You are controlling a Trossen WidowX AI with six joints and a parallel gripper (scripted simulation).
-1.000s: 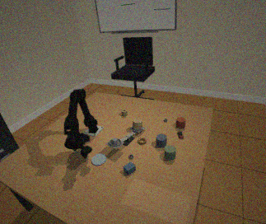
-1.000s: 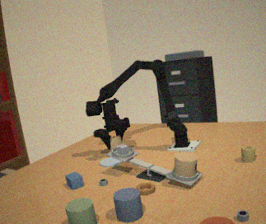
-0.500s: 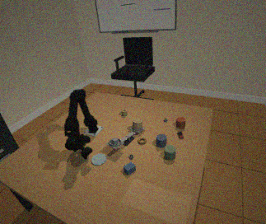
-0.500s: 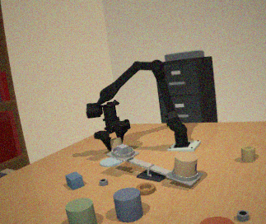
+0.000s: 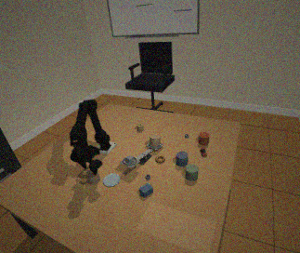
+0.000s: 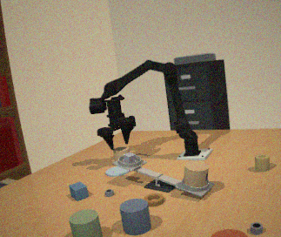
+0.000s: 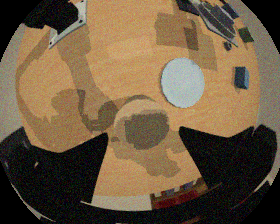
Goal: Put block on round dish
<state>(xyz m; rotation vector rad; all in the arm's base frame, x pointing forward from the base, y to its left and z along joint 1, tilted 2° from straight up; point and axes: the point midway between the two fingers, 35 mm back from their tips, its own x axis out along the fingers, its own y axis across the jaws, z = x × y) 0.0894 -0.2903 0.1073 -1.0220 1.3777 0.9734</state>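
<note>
My gripper tip is now 1 cm past the tan cup, 1 cm to the left of it and 4 cm above it. From my gripper tip the other things lie so: pale blue round dish 10 cm ahead, 3 cm to the left, 7 cm below; then blue cube 33 cm ahead, 5 cm below; then grey-lilac block 19 cm ahead, 14 cm to the left, 1 cm above.
</note>
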